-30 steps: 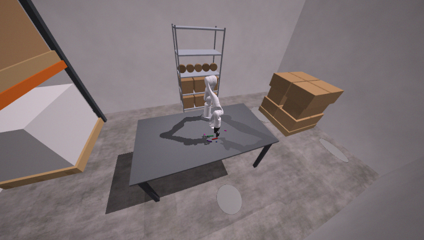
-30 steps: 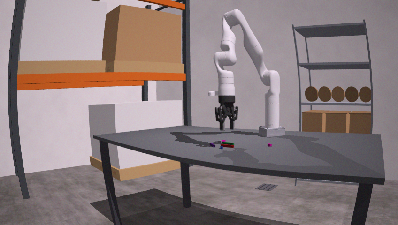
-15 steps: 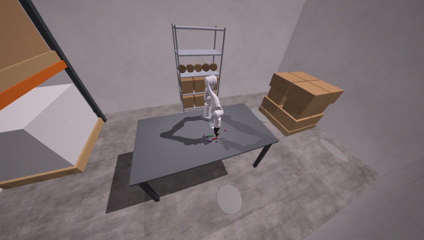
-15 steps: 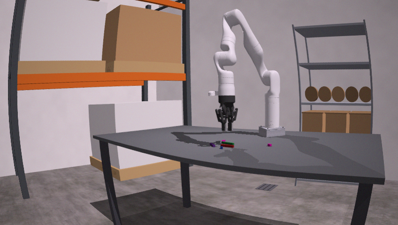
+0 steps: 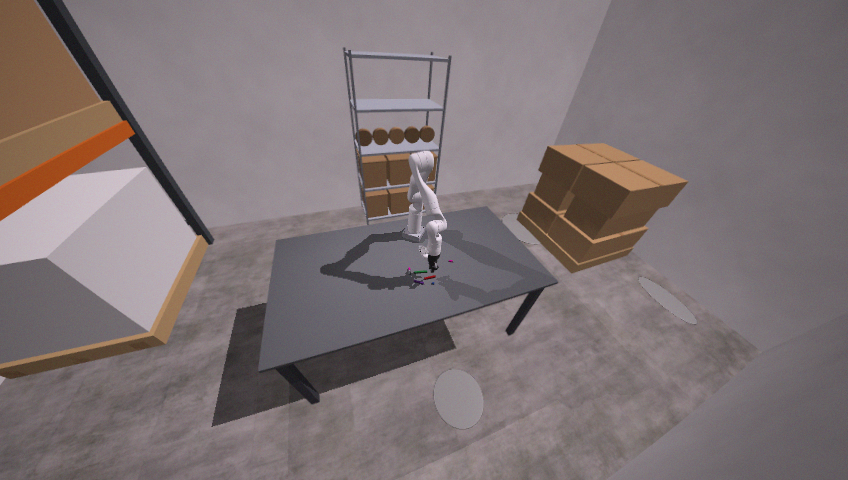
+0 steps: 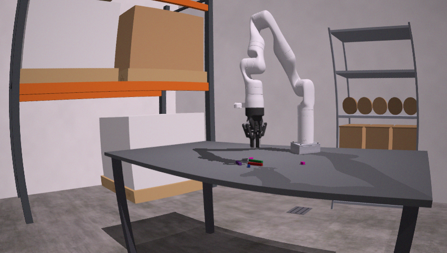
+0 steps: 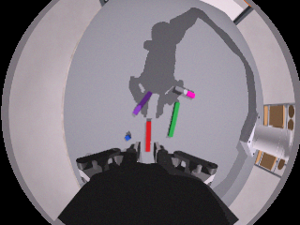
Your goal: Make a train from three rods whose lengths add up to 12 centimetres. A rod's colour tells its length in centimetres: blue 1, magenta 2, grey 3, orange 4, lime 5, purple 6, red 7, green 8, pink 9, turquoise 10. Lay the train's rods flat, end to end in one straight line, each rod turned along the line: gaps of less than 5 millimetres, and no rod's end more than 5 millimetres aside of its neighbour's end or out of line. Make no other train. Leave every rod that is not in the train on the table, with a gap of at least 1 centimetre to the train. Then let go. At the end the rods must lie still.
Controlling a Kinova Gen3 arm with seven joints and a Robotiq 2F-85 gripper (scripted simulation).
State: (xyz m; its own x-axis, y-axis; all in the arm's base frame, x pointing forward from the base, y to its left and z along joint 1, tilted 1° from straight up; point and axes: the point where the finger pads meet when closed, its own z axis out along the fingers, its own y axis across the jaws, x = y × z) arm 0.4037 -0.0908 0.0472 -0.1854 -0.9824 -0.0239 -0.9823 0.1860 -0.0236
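Now: the red rod 80 mm below my hand. From my hand the other things lie so: purple rod: 80 mm to the right, 80 mm below; green rod: 80 mm below, 70 mm behind, 30 mm to the right; blue rod: 80 mm below, 40 mm ahead, 10 mm to the right.
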